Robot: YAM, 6 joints.
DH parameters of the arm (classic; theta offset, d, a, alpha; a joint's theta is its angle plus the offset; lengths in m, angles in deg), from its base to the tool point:
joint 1: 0 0.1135 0.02 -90
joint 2: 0 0 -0.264 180
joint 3: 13.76 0 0.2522 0
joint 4: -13.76 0 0.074 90
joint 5: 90 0 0 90
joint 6: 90 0.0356 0 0
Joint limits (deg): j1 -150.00..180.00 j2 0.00..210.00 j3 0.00..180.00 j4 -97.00..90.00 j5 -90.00..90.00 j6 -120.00..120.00
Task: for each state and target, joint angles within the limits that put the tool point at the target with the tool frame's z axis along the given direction. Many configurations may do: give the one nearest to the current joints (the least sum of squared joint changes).
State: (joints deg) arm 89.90 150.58 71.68 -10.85 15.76 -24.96
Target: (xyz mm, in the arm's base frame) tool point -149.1 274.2 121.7 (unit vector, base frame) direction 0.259 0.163 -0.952
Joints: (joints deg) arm 120.54 107.30 60.92 -43.09 17.81 -24.96
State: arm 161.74 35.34 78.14 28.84 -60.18 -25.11
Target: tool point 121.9 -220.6 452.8 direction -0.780 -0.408 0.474
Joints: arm 125.99 0.13 83.20 -8.22 -60.58 -25.11
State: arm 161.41 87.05 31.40 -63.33 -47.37 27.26
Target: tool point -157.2 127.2 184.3 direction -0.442 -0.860 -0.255
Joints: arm 131.87 98.68 51.97 -96.86 -64.58 27.26
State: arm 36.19 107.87 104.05 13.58 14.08 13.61
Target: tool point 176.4 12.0 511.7 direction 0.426 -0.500 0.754
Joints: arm 10.47 61.19 64.06 63.62 34.69 13.61
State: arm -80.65 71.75 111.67 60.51 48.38 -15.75
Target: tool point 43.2 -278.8 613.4 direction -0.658 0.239 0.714
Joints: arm -76.94 121.15 153.99 85.27 35.95 -15.75
